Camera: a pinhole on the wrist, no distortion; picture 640 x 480 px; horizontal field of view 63.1 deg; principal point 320.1 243.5 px. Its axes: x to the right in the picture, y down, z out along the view. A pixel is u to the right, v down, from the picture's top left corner.
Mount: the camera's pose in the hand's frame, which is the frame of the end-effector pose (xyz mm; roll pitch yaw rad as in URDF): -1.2 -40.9 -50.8 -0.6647 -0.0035 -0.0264
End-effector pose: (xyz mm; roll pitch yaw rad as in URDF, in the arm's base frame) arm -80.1 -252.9 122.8 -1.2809 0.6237 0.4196
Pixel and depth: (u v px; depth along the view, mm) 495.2 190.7 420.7
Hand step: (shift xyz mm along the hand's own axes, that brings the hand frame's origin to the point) 144.8 181.3 307.1
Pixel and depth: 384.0 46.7 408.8
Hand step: 50.9 88.4 366.4
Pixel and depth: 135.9 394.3 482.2
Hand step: -161.8 370.7 242.1
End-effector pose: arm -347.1 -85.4 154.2 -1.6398 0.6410 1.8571
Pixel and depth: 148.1 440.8 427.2
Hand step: -132.6 353.5 185.2
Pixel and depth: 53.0 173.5 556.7
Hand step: -280.6 251.1 432.5
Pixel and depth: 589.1 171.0 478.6
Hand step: 250.7 195.3 367.8
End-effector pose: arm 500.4 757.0 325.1 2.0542 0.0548 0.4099
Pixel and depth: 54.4 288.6 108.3
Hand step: -54.7 34.7 28.5
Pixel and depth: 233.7 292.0 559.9
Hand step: -85.2 347.8 357.4
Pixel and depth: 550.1 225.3 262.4
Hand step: 117.9 110.7 161.8
